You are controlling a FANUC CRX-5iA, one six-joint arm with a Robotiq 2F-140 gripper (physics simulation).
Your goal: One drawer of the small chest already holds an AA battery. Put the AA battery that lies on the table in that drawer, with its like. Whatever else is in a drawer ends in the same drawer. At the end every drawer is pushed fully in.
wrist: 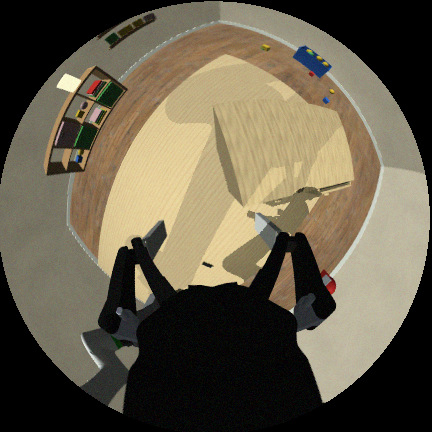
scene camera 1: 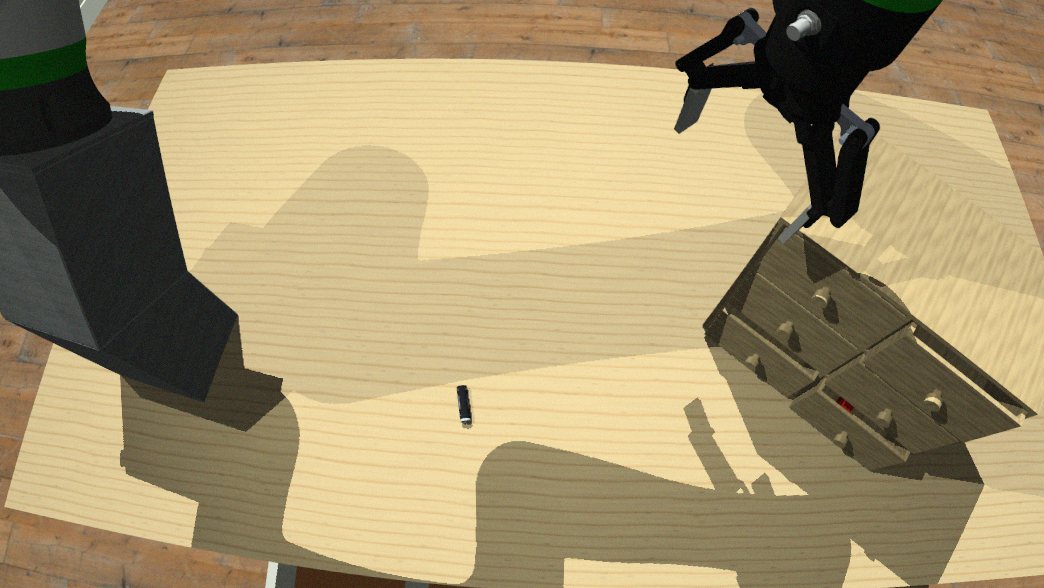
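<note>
The AA battery [scene camera 1: 463, 405] [wrist: 207, 264], black with a pale end, lies on the table [scene camera 1: 511, 131] [wrist: 145, 175]. The small wooden chest [scene camera 1: 971, 255] [wrist: 280, 135] stands at the right in the scene view, with two columns of three drawers. The bottom right drawer [scene camera 1: 842, 440] is partly out and shows a red object [scene camera 1: 844, 404] inside. The bottom left drawer [scene camera 1: 752, 360] and top right drawer [scene camera 1: 933, 399] stand slightly out. My gripper [scene camera 1: 732, 184] [wrist: 209, 224] is open and empty, beside the chest; one fingertip overlaps its upper left corner in the scene view. Contact cannot be told.
The robot's dark base [scene camera 1: 109, 241] stands at the left of the table. Beyond the table, the wrist view shows a bookshelf [wrist: 47, 167], a blue box [wrist: 310, 64] and a red object [wrist: 329, 284].
</note>
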